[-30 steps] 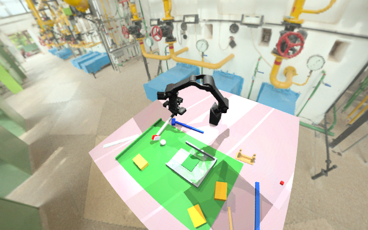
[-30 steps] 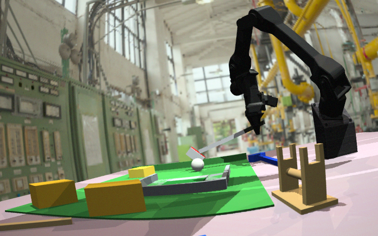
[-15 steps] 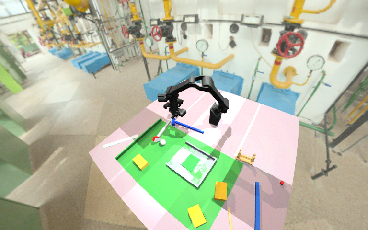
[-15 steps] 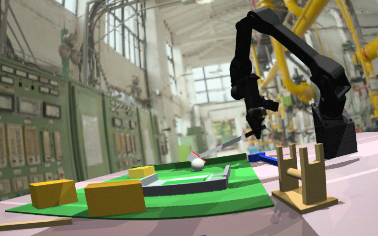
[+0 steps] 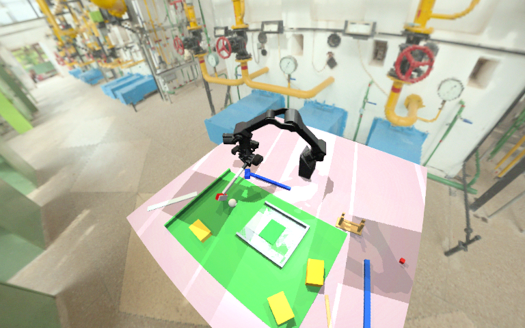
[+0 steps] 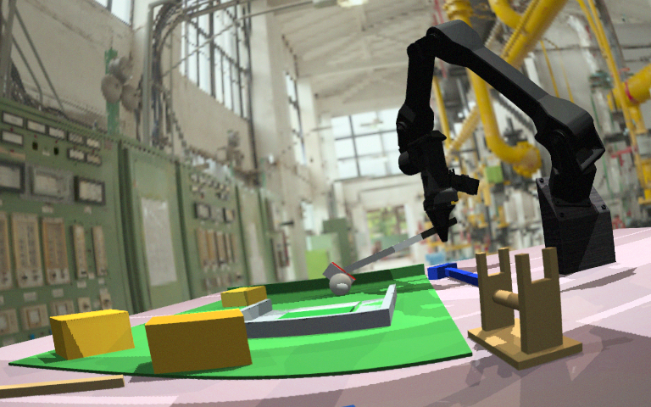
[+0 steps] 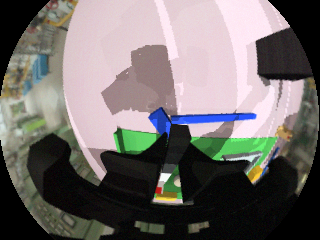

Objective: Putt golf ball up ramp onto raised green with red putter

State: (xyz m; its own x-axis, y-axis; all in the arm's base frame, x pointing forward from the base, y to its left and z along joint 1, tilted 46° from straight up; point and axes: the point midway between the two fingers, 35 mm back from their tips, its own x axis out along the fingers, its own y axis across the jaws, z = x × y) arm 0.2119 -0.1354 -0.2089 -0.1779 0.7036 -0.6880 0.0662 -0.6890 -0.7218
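My gripper tip is now 100 mm to the right of the blue putter, 60 mm above it and 20 mm past it. From my gripper tip the other things lie so: green mat (260 mm to the left, 260 mm ahead, 70 mm below); then white golf ball (210 mm ahead, 80 mm to the left, 50 mm below); then red putter (120 mm ahead, 10 mm to the left).
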